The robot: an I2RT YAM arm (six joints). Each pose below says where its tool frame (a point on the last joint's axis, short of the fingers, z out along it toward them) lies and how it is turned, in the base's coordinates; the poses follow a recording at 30 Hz.
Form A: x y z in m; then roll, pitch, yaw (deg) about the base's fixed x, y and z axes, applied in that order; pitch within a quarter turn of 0, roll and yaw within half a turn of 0.
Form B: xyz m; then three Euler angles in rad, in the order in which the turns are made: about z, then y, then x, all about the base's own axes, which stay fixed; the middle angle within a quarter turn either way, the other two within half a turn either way. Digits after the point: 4 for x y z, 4 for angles.
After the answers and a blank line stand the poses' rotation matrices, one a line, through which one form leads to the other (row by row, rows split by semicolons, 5 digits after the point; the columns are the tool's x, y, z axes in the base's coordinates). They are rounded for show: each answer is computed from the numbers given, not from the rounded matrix.
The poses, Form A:
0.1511, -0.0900, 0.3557, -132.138, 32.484, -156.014
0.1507, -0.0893, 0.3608, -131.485, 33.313, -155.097
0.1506, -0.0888, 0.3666, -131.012, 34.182, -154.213
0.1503, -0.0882, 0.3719, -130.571, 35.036, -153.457
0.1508, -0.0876, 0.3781, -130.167, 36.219, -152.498
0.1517, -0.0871, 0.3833, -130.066, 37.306, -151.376
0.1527, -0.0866, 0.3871, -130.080, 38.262, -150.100
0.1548, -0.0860, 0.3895, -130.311, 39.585, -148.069
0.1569, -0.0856, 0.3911, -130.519, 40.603, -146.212
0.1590, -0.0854, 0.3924, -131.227, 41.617, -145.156
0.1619, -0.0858, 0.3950, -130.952, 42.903, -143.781
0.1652, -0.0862, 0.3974, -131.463, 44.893, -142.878
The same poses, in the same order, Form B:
0.1511, -0.0900, 0.3557, -3.0239, 0.6824, 2.3880
0.1507, -0.0893, 0.3608, -3.0179, 0.7016, 2.3815
0.1506, -0.0888, 0.3666, -3.0131, 0.7211, 2.3786
0.1503, -0.0882, 0.3719, -3.0066, 0.7389, 2.3752
0.1508, -0.0876, 0.3781, -2.9991, 0.7628, 2.3743
0.1517, -0.0871, 0.3833, -3.0010, 0.7882, 2.3834
0.1527, -0.0866, 0.3871, -3.0104, 0.8140, 2.3984
0.1548, -0.0860, 0.3895, -3.0346, 0.8529, 2.4309
0.1569, -0.0856, 0.3911, -3.0627, 0.8854, 2.4644
0.1590, -0.0854, 0.3924, -3.0872, 0.9091, 2.5011
0.1619, -0.0858, 0.3950, -3.0951, 0.9378, 2.5176
0.1652, -0.0862, 0.3974, -3.1025, 0.9700, 2.5495

-0.77070 0.09112 0.63065; -0.34291 0.77488 -0.53102; -0.53706 -0.62551 -0.56595
-0.75798 0.09424 0.64543; -0.35189 0.77408 -0.52628; -0.54921 -0.62603 -0.55358
-0.74488 0.09625 0.66022; -0.35988 0.77529 -0.51905; -0.56182 -0.62423 -0.54286
-0.73249 0.09948 0.67347; -0.36589 0.77671 -0.51268; -0.57409 -0.62195 -0.53253
-0.71560 0.10265 0.69093; -0.37255 0.78063 -0.50182; -0.59087 -0.61650 -0.52038
-0.69820 0.09878 0.70906; -0.38105 0.78720 -0.48488; -0.60607 -0.60873 -0.51198
-0.68068 0.08980 0.72706; -0.39141 0.79435 -0.46455; -0.61926 -0.60078 -0.50555
-0.65407 0.07022 0.75317; -0.40761 0.80604 -0.42913; -0.63722 -0.58768 -0.49858
-0.63100 0.04987 0.77418; -0.42223 0.81510 -0.39665; -0.65081 -0.57716 -0.49328
-0.61356 0.03341 0.78894; -0.42714 0.82628 -0.36718; -0.66415 -0.56227 -0.49270
-0.59096 0.02752 0.80623; -0.43282 0.83257 -0.34568; -0.68076 -0.55323 -0.48010
-0.56487 0.02211 0.82489; -0.42755 0.84716 -0.31548; -0.70579 -0.53088 -0.46907

